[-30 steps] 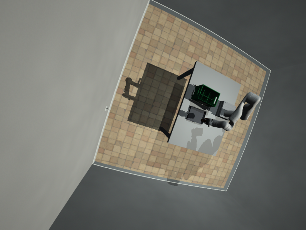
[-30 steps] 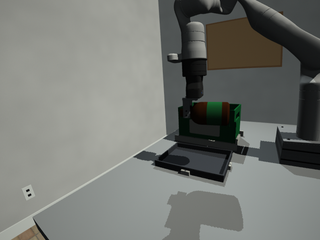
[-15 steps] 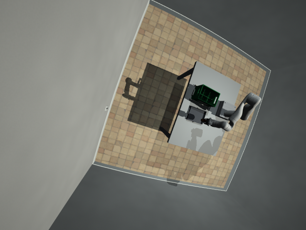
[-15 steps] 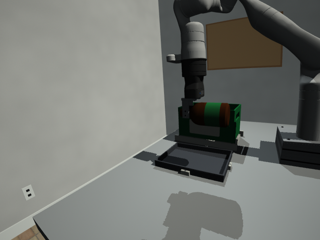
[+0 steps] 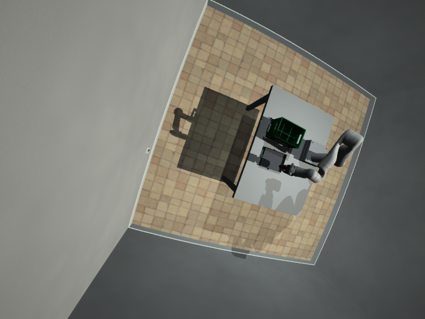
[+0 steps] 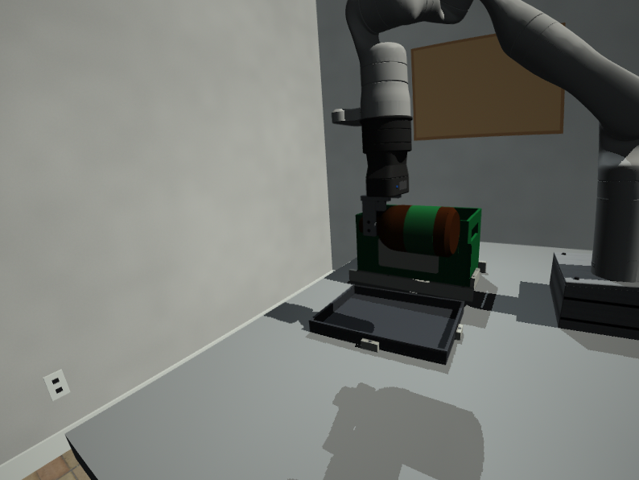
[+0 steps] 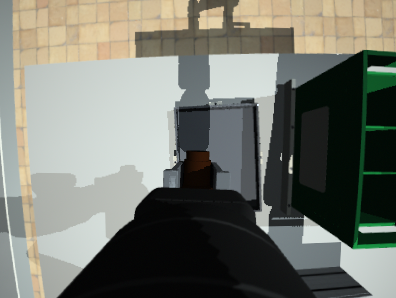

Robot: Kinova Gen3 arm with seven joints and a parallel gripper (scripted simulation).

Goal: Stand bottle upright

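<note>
The brown bottle lies 5 cm behind my hand, 1 cm to the right of it and 1 cm below it. Also, from my hand: green crate 30 cm to the right, 12 cm below, 7 cm ahead; then black tray 19 cm below, 5 cm to the right.
</note>
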